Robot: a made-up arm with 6 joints. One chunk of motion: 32 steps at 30 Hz.
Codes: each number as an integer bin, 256 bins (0 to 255) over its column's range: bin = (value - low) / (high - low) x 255, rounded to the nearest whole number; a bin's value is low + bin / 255 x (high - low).
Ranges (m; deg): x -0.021..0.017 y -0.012..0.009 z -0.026..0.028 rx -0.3..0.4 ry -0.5..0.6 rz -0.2..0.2
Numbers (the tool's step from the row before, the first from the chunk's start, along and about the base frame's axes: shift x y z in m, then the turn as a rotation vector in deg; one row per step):
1: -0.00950 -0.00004 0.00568 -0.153 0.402 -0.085
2: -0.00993 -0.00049 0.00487 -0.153 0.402 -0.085
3: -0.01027 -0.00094 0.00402 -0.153 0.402 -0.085
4: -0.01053 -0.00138 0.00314 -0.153 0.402 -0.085
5: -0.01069 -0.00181 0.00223 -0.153 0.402 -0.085
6: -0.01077 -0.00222 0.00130 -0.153 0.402 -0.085
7: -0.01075 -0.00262 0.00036 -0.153 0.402 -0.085
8: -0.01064 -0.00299 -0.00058 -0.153 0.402 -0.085
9: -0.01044 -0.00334 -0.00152 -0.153 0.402 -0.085
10: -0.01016 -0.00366 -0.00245 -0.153 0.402 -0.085
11: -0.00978 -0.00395 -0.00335 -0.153 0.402 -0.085
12: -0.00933 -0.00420 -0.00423 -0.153 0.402 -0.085
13: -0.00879 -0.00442 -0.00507 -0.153 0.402 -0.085
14: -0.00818 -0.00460 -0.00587 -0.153 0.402 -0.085
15: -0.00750 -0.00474 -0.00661 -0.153 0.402 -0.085
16: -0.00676 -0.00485 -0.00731 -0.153 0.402 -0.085
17: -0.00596 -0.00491 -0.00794 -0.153 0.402 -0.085
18: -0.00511 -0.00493 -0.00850 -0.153 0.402 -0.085
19: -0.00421 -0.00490 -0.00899 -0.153 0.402 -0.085
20: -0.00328 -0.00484 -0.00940 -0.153 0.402 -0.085
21: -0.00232 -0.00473 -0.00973 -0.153 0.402 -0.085
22: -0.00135 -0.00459 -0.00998 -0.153 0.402 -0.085
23: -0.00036 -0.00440 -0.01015 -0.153 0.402 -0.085
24: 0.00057 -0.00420 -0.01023 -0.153 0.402 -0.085
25: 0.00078 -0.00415 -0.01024 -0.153 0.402 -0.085
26: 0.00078 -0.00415 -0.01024 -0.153 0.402 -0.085
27: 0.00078 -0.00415 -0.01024 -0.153 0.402 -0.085
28: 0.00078 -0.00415 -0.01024 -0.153 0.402 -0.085
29: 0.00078 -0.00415 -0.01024 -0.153 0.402 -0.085
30: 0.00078 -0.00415 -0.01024 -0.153 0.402 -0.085
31: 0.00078 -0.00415 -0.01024 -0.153 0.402 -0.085
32: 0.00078 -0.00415 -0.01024 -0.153 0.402 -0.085
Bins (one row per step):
1: 77 145 150 54 209 73
2: 74 140 146 54 209 73
3: 72 134 142 54 209 73
4: 70 129 138 54 209 73
5: 69 124 133 54 209 73
6: 69 119 129 54 209 73
7: 69 114 124 54 209 73
8: 70 109 120 54 209 73
9: 71 105 116 54 209 73
10: 73 101 111 54 209 73
11: 75 98 107 54 209 73
12: 78 95 103 54 209 73
13: 82 92 99 54 209 73
14: 86 90 95 54 209 73
15: 91 88 92 54 209 73
16: 96 87 88 54 209 73
17: 101 86 85 54 209 73
18: 107 86 83 54 209 73
19: 113 86 80 54 209 73
20: 119 87 78 54 209 73
21: 125 88 77 54 209 73
22: 132 90 76 54 209 73
23: 139 92 75 54 209 73
24: 145 95 74 54 209 73
25: 146 95 74 54 209 73
26: 146 95 74 54 209 73
27: 146 95 74 54 209 73
28: 146 95 74 54 209 73
29: 146 95 74 54 209 73
30: 146 95 74 54 209 73
31: 146 95 74 54 209 73
32: 146 95 74 54 209 73

